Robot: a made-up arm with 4 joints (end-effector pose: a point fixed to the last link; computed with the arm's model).
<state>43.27 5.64 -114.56 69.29</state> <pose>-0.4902 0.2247 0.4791 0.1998 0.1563 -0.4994 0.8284</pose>
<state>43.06 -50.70 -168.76 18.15</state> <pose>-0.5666 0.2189 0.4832 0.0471 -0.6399 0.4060 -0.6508</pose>
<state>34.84 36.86 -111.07 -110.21</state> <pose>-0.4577 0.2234 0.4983 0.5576 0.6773 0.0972 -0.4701</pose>
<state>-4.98 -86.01 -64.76 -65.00</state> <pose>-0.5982 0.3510 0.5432 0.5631 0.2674 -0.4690 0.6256</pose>
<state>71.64 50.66 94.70 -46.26</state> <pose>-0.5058 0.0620 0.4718 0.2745 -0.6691 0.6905 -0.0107</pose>
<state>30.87 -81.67 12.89 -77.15</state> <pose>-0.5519 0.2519 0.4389 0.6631 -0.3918 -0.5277 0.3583</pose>
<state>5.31 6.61 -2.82 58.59</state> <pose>-0.4951 0.3091 0.5253 0.3162 0.0920 0.1156 0.9371</pose>
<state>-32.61 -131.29 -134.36 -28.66</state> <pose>-0.6050 0.3584 0.5890 0.1869 -0.1533 0.4260 -0.8718</pose>
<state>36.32 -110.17 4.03 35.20</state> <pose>-0.5659 0.2188 0.4322 0.0385 0.7828 -0.0451 -0.6194</pose>
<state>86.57 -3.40 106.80 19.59</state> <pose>-0.5081 0.0625 0.4940 0.0035 0.6300 -0.7586 0.1659</pose>
